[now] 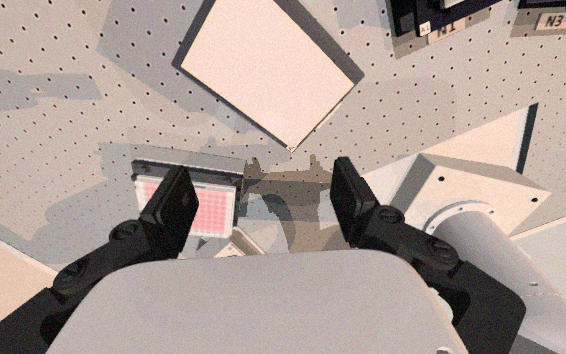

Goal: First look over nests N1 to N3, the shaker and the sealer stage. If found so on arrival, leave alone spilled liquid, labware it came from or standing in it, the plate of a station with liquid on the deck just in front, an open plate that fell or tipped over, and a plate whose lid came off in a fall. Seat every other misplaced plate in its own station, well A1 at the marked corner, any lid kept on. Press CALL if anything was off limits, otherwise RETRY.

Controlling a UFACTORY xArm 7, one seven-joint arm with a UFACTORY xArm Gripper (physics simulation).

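Places are measured from the arm's base along level axes (x ahead, y left, z up), in millimetres.
Where they show: gripper, between the fingertips: (263, 180); arm's base, origin of its link: (458, 226).
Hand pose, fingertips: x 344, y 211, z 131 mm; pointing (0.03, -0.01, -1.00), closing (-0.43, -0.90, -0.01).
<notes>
Things, the pixels of their centre, and the offset from my fingertips. "spot": a spot on its surface instead. Level surfaces: height alone.
- plate with a smooth pale top, middle of its body: (270, 71) 112 mm down, 39 mm ahead, 27 mm right
- dark nest, a spot on its surface: (320, 30) spot: 133 mm down, 47 mm ahead, 86 mm right
- plate with pink wells, middle of its body: (187, 209) 117 mm down, 60 mm back, 161 mm left
- N1 nest, a spot on its surface: (404, 20) spot: 168 mm down, 12 mm ahead, 183 mm right
- pale plate corner, a spot on its surface: (452, 2) spot: 118 mm down, 16 mm ahead, 201 mm right
- N3 nest, a spot on its surface: (545, 3) spot: 178 mm down, 45 mm back, 358 mm right
- small pale angled part, a spot on its surface: (231, 250) spot: 130 mm down, 180 mm back, 174 mm left
- Perforated deck, height of its surface: 183 mm down
A plate with a smooth pale top (270, 75) shows large at the top centre, over a dark nest (320, 30) whose edges show around it; its label is mostly hidden. A plate with pink wells (215, 210) lies at a dark station (185, 171) at the lower left, partly behind the left finger. The N1 nest (404, 20) is cut off at the top right, with its A1 mark and a pale plate corner (452, 2) showing. Part of the N3 nest (545, 3) shows beside it. My gripper (263, 180) is open and empty, below the pale-topped plate. The sealer stage does not show.
The robot's pale base block (480, 180) and grey arm column (485, 240) stand at the right, beside the right finger. A small pale angled part (231, 250) shows below the pink plate. Perforated deck (400, 120) surrounds the nests, with shadows across it.
</notes>
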